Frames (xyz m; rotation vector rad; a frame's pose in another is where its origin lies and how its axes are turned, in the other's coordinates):
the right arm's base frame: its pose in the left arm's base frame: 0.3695 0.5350 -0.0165 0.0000 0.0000 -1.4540
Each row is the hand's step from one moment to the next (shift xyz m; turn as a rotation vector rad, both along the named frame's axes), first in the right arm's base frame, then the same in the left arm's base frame.
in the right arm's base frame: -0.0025 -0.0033 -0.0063 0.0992 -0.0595 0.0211
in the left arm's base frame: -0.0036 0.0021 -0.0063 -0.0475 -0.1055 0.0211
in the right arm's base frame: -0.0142 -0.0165 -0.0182 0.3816 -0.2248 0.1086
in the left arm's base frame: -0.0180 0.0122 -0.0182 -0.1788 -0.4052 0.1086
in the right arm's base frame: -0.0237 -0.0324 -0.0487 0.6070 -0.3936 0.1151
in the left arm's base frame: -0.0349 0.0198 -0.0487 -0.3202 -0.6487 0.1151
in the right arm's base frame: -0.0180 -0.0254 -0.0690 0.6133 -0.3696 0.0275
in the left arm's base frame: -0.0273 0.0149 -0.0690 -0.2956 -0.6522 0.0275
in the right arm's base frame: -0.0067 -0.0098 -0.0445 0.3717 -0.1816 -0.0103
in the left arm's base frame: -0.0105 0.0055 -0.0445 -0.1370 -0.3903 -0.0103
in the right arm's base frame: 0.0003 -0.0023 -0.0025 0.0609 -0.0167 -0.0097
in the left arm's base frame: -0.0022 -0.0006 -0.0025 -0.0095 -0.0624 -0.0097
